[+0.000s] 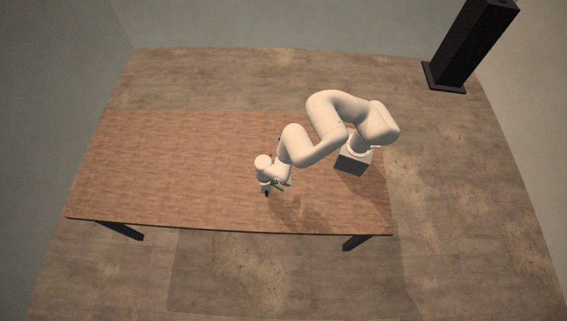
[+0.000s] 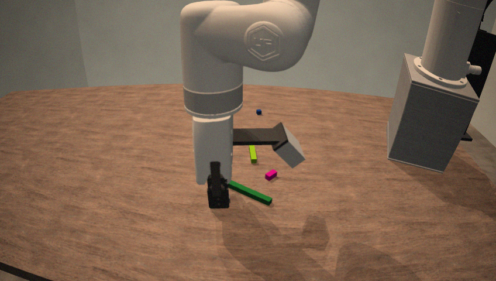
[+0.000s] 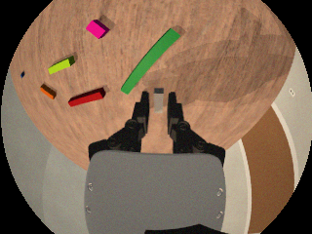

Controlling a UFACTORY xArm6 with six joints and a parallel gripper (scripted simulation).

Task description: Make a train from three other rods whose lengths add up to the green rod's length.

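My gripper is now 20 mm above the grey rod. From my hand the other things lie so: magenta rod (80 mm behind, 70 mm to the right, 20 mm below); then red rod (10 mm ahead, 100 mm to the right, 20 mm below); then green rod (50 mm behind, 20 mm to the right, 20 mm below).
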